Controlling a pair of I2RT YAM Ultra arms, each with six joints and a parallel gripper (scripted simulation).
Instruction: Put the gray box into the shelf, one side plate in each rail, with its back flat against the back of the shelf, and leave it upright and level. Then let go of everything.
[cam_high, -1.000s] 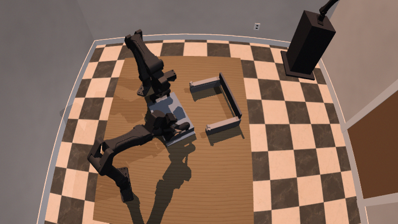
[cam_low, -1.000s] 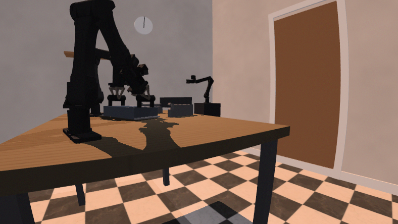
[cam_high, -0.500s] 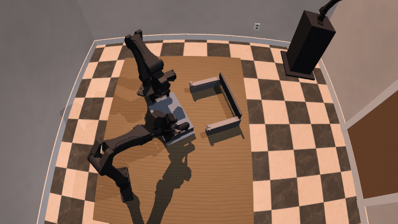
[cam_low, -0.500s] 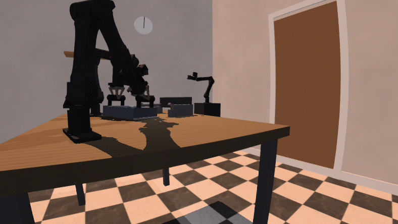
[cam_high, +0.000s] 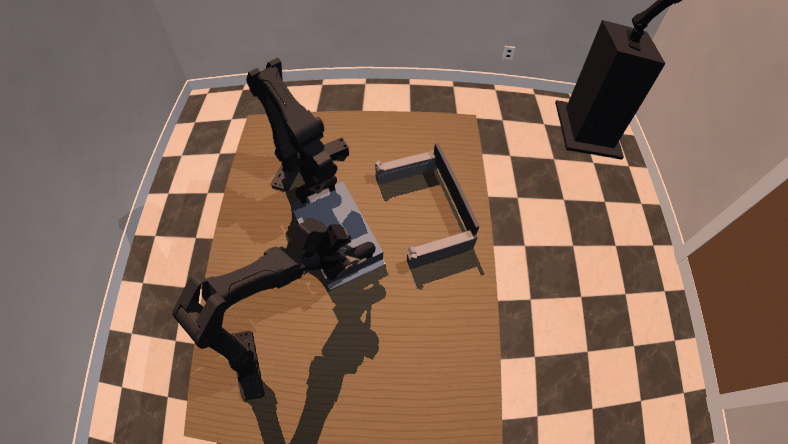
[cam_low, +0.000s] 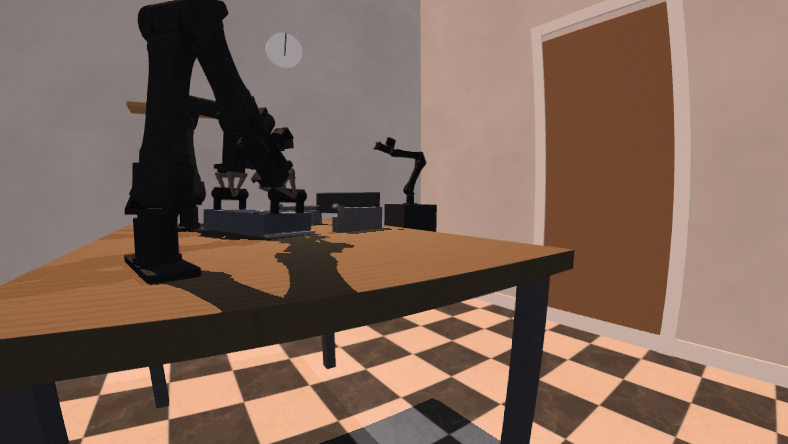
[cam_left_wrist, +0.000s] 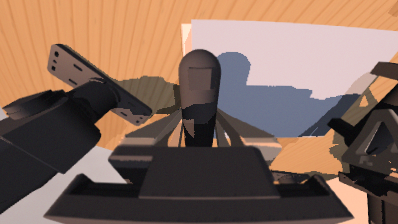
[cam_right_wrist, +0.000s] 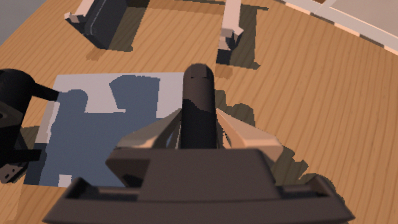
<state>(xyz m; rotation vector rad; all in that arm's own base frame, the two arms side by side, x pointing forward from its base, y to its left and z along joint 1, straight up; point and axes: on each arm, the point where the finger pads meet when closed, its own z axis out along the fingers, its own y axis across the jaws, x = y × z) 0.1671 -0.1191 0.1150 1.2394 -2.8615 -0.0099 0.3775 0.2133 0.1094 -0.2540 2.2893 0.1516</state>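
The gray box is 10 cm to the left of my right hand, 7 cm behind it and 5 cm below it. The rest, counted from my right hand: shelf back wall: 27 cm ahead, 26 cm to the left, 3 cm below.
My left gripper is now 10 cm to the left of the gray box, 7 cm short of it and 5 cm above it. From my left hand the other things lie so: shelf back wall 41 cm ahead, 5 cm to the left, 3 cm below.
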